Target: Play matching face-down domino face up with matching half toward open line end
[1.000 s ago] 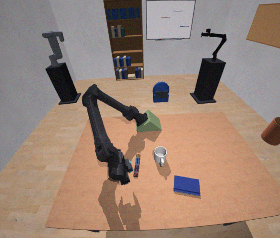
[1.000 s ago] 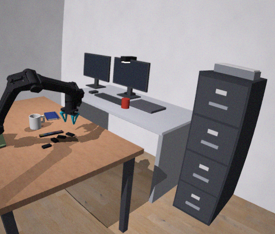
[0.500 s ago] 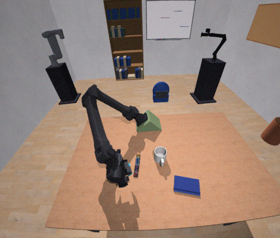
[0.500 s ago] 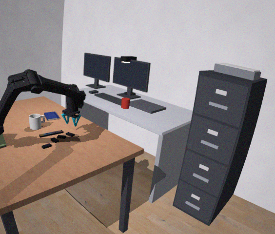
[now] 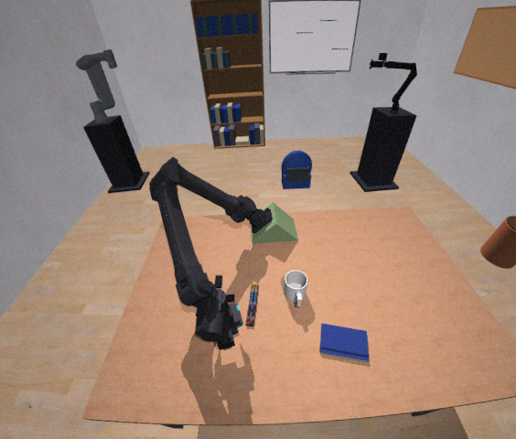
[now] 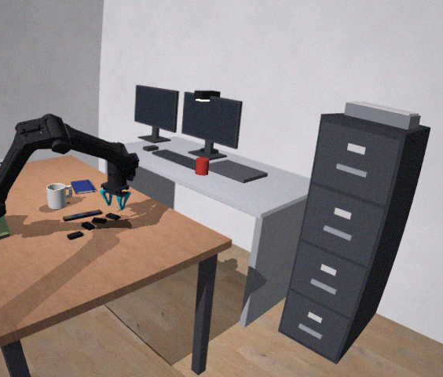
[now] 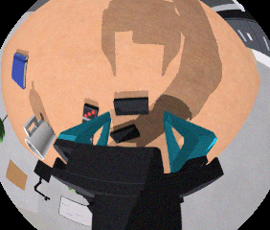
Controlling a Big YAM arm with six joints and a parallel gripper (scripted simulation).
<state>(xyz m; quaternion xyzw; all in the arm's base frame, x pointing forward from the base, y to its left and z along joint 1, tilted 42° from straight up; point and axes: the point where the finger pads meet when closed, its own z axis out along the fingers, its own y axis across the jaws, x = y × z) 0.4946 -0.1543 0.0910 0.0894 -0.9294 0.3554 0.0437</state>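
Right now my hand is 10 mm past the domino, 10 mm to the right of it and 50 mm above it. The rest, counted from my hand: blue book (70 mm ahead, 380 mm to the left, 50 mm below).
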